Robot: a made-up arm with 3 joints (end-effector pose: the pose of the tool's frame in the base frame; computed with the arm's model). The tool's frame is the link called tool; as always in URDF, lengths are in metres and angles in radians. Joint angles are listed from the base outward.
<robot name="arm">
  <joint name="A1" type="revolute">
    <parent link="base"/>
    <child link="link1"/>
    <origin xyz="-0.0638 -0.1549 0.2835" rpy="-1.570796 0 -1.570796"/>
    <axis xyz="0 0 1"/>
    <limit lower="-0.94" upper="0.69" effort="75" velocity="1.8"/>
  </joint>
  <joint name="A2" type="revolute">
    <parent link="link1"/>
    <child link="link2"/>
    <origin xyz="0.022 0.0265 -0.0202" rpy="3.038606 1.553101 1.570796"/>
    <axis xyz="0 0 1"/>
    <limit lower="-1.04" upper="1.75" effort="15" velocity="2"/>
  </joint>
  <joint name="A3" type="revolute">
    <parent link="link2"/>
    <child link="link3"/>
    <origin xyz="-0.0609 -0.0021 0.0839" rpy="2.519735 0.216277 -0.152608"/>
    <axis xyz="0 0 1"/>
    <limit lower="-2.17" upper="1.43" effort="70" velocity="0.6"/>
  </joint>
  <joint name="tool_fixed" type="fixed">
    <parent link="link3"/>
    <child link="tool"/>
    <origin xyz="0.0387 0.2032 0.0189" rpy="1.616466 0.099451 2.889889"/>
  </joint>
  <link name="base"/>
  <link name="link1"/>
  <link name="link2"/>
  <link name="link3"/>
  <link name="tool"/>
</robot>
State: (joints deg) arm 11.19 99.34 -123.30
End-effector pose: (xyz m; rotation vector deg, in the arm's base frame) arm 0.0122 -0.2187 0.1935 -75.55 125.31 -58.33
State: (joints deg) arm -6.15 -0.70 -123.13
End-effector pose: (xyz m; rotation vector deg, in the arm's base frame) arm -0.1621 -0.2624 0.2138 -36.14 -129.86 60.09
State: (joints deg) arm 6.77 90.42 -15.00
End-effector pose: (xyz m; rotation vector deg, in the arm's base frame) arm -0.2655 -0.2292 0.3983 -3.97 -78.40 67.82
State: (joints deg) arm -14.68 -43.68 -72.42
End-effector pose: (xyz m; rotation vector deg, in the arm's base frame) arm -0.1371 -0.0417 0.2799 -84.33 -64.51 0.69
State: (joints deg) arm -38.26 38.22 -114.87
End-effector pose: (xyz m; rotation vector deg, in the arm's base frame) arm -0.1207 -0.2995 0.3035 -4.57 -112.61 109.76
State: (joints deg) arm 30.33 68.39 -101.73
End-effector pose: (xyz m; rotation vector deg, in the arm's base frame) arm -0.1046 -0.2464 0.1649 40.37 -158.65 40.08
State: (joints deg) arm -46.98 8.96 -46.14
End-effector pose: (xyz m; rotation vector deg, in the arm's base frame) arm -0.2065 -0.0422 0.2777 -82.05 -62.50 46.87
